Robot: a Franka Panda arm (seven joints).
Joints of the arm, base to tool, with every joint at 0 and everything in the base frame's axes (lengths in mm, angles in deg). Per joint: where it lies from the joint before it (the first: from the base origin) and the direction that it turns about. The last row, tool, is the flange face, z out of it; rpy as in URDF.
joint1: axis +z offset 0 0 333
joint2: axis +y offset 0 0 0
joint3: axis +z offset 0 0 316
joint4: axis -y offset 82.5 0 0
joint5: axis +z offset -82.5 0 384
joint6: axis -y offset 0 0 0
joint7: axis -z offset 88 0 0
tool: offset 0 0 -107 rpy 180 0 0
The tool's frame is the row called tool.
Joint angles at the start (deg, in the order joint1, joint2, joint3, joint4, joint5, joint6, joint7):
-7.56 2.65 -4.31 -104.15 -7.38 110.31 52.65
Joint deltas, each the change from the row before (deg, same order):
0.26 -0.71 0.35 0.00 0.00 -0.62 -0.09
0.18 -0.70 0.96 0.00 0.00 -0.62 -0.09
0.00 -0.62 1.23 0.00 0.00 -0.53 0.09
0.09 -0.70 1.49 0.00 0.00 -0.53 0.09
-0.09 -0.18 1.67 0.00 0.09 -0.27 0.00
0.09 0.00 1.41 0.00 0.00 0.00 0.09
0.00 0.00 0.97 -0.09 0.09 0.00 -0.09
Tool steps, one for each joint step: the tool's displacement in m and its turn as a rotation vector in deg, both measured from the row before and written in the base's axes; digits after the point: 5 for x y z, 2 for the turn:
-0.00202 0.00634 0.00615 0.02 -0.09 0.62
-0.00109 0.01150 0.00601 0.03 -0.08 1.15
-0.00080 0.01234 0.00533 0.02 -0.11 1.07
-0.00088 0.01584 0.00611 -0.02 -0.18 1.42
0.00094 0.01576 0.00133 0.08 0.08 1.52
0.00154 0.01483 0.00000 0.00 -0.01 1.41
0.00062 0.00974 -0.00078 0.08 0.10 1.04

